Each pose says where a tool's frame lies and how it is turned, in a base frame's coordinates. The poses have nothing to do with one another.
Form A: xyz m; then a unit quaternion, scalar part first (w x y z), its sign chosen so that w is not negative.
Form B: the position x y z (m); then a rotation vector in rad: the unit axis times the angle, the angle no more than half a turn. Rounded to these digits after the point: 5 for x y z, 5 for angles.
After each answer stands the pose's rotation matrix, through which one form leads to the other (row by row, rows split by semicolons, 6 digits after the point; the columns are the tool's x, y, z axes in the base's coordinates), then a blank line. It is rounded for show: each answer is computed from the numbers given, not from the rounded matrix.
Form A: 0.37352 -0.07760 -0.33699 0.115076 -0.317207 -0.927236 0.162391
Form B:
0.37352 -0.07760 -0.33699 -0.92954 -2.71717 0.47587
-0.772275 0.550877 -0.316428; 0.625626 0.746018 -0.228144; 0.110382 -0.374155 -0.920773

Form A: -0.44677 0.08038 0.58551 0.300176 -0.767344 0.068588 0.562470
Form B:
-0.44677 0.08038 0.58551 -2.03672 0.18205 1.49293
0.357846 -0.442941 -0.822040; 0.232419 -0.810380 0.537834; -0.904394 -0.383519 -0.187043

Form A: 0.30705 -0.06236 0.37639 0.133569 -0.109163 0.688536 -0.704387
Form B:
0.30705 -0.06236 0.37639 -0.31653 1.99650 -2.04247
-0.940486 0.037843 0.337720; -0.338494 -0.016155 -0.940830; -0.030148 -0.999153 0.028003

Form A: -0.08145 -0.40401 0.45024 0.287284 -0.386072 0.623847 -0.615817
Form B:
-0.08145 -0.40401 0.45024 -1.03136 1.66656 -1.64511
-0.536832 -0.127871 0.833942; -0.835529 -0.056565 -0.546527; 0.117057 -0.990176 -0.076474

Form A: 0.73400 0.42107 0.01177 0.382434 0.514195 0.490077 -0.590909
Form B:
0.73400 0.42107 0.01177 1.31152 1.25000 -1.50719
-0.178696 0.955957 -0.232840; 0.052023 -0.227138 -0.972472; -0.982528 -0.185890 -0.009143

